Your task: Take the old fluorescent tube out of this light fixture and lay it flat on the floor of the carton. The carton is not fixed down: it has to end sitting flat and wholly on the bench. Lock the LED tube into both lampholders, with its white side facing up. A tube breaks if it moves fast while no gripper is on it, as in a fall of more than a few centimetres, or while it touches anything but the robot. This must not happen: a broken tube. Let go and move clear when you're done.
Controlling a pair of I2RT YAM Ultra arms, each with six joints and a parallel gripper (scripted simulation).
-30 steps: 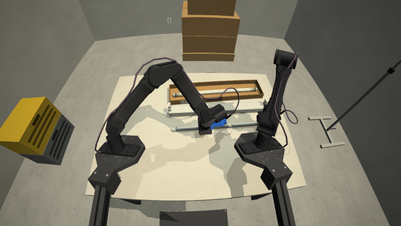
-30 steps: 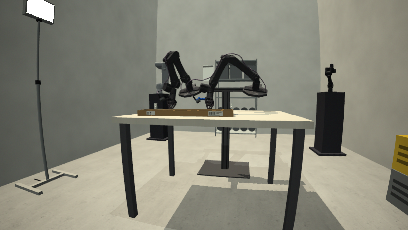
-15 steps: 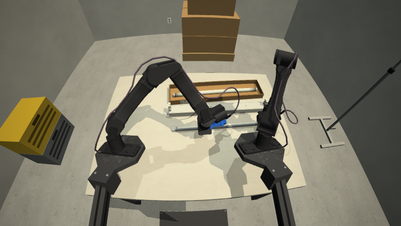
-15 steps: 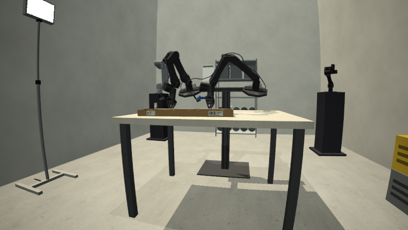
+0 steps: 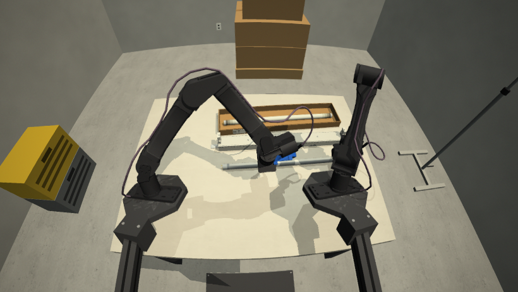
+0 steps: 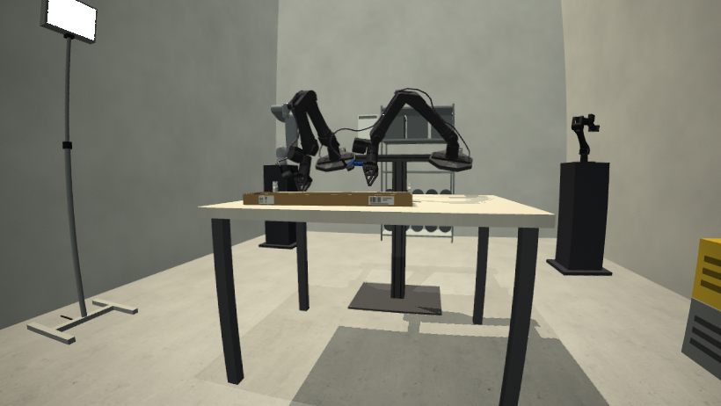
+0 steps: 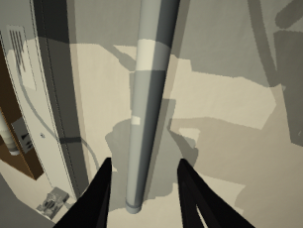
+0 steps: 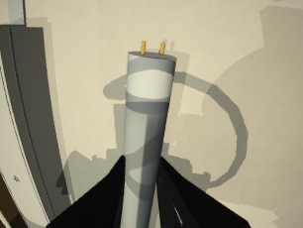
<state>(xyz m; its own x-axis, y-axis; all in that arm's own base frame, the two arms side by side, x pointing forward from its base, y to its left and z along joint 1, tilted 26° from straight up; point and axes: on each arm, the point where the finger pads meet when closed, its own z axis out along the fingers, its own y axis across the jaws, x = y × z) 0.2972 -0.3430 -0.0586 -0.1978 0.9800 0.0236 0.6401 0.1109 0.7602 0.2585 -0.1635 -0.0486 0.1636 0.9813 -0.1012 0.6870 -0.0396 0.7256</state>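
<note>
My left gripper is now 11 cm to the left of the LED tube, 6 cm above it and 3 cm short of it. The rest, counted from my left hand: old fluorescent tube: 30 cm ahead, 10 cm to the right, 6 cm below; white light fixture: 15 cm ahead, 10 cm to the right, 2 cm below; brown carton: 31 cm ahead, 10 cm to the right, 5 cm below.
</note>
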